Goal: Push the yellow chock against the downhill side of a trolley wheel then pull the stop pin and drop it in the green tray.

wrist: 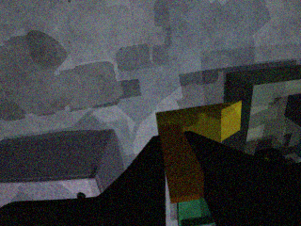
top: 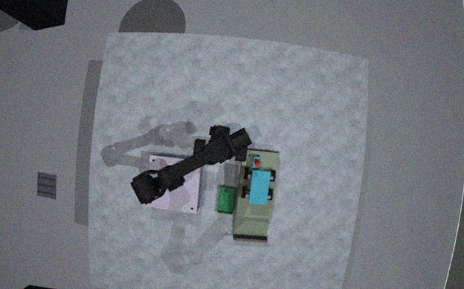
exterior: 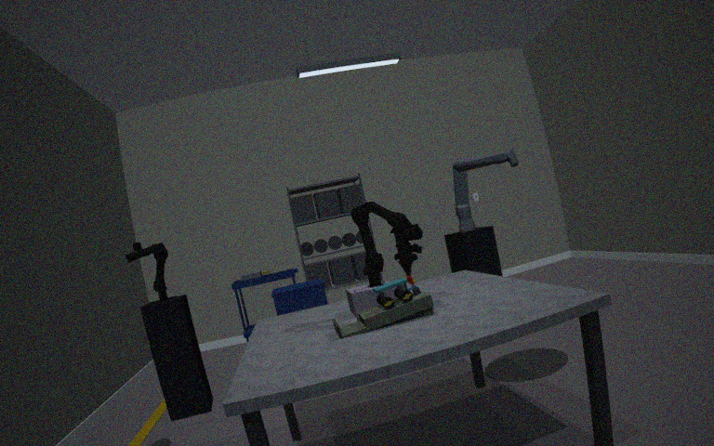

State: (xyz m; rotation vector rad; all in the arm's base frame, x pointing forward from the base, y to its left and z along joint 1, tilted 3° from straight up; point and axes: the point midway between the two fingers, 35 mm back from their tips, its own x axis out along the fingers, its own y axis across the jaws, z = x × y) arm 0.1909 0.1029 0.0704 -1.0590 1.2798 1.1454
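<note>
Now: the red-headed stop pin 14 cm ahead of my gripper tip, 5 cm to the right of it and 2 cm below it. Also, from my gripper tip: trolley 15 cm ahead, 14 cm to the right, 4 cm below; yellow chock 2 cm ahead, 1 cm to the right, 1 cm below; green tray 1 cm ahead, 22 cm to the right, 15 cm below.
</note>
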